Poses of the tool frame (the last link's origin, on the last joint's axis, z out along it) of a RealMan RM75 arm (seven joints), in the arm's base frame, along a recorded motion.
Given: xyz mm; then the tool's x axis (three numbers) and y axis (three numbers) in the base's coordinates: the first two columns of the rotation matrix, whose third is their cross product.
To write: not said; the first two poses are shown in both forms.
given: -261 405 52 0.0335 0.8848 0.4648 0.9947 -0.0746 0.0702
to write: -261 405 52 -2.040 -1.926 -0.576
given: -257 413 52 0.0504 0.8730 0.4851 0.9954 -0.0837 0.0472
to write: -257 413 52 -2.032 -1.891 -0.574
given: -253 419 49 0.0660 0.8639 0.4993 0.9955 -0.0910 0.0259
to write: -253 419 49 -2.026 -1.862 -0.568
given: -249 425 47 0.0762 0.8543 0.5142 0.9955 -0.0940 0.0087
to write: -249 425 47 -2.016 -1.839 -0.567
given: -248 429 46 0.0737 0.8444 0.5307 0.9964 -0.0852 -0.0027
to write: -248 429 46 -1.993 -1.828 -0.570
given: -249 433 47 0.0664 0.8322 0.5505 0.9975 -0.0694 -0.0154
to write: -249 433 47 -1.960 -1.820 -0.573
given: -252 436 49 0.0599 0.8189 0.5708 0.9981 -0.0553 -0.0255
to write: -252 436 49 -1.930 -1.811 -0.580
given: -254 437 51 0.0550 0.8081 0.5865 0.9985 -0.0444 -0.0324
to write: -254 437 51 -1.906 -1.804 -0.586
